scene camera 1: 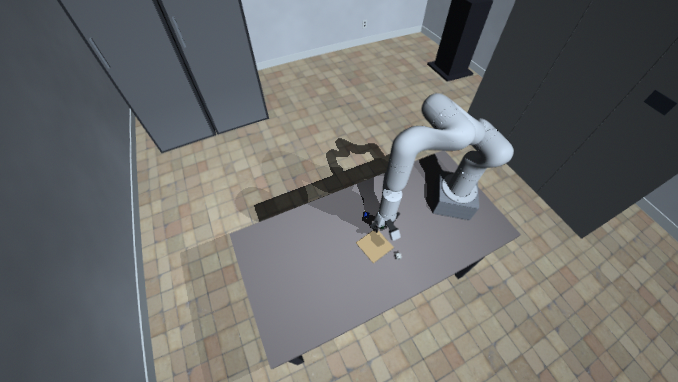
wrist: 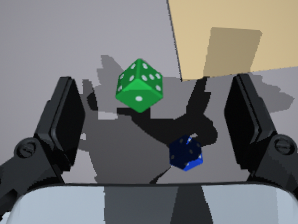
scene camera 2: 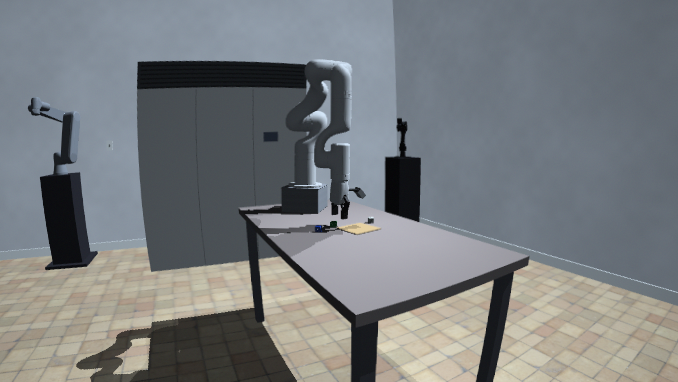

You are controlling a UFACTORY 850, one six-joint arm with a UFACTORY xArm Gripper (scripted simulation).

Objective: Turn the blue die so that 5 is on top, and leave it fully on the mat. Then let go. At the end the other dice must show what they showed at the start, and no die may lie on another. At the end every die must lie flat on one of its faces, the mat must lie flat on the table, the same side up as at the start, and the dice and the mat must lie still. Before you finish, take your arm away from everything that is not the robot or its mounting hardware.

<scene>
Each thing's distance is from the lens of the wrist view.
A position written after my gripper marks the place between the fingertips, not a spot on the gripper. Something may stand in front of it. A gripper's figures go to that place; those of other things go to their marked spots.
my gripper (wrist: 154,93): 0.13 m
green die (wrist: 140,86): 0.15 m
blue die (wrist: 185,153): 0.23 m
The marked spots on the green die and the blue die are 0.09 m apart.
</scene>
